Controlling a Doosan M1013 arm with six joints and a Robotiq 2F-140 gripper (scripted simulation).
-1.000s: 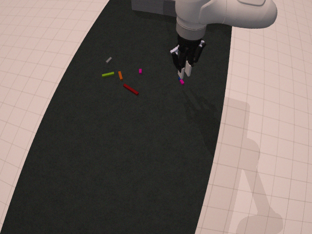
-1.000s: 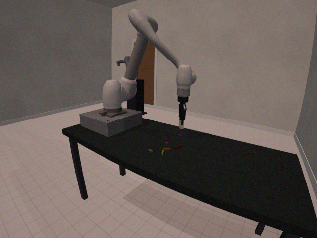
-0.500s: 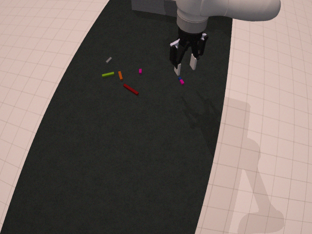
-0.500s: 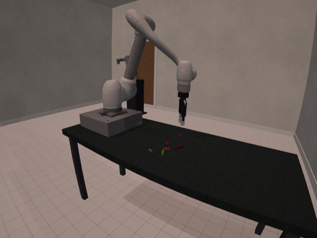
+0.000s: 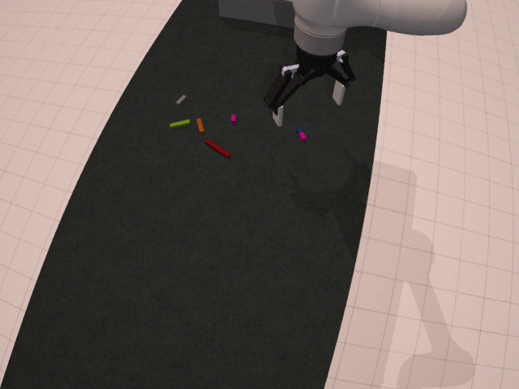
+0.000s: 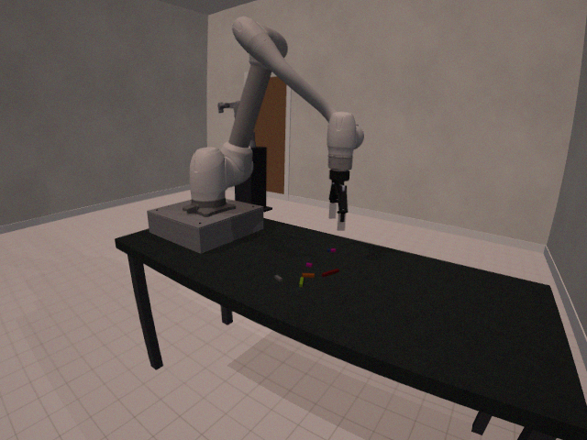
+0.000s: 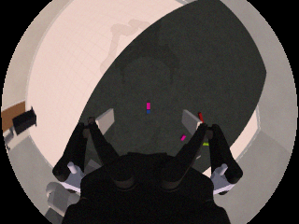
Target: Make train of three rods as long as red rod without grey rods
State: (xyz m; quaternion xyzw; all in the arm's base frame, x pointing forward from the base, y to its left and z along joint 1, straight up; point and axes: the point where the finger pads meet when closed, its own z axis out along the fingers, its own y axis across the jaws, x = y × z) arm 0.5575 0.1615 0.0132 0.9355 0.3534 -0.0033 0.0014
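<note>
Right now my hand is 40 mm short of the orange rod, 250 mm to the left of it and 120 mm above it. The rest, counted from my hand: red rod: 90 mm ahead, 180 mm to the right, 120 mm below; blue rod: 20 mm behind, 20 mm to the right, 120 mm below; lime rod: 40 mm ahead, 300 mm to the right, 120 mm below.
</note>
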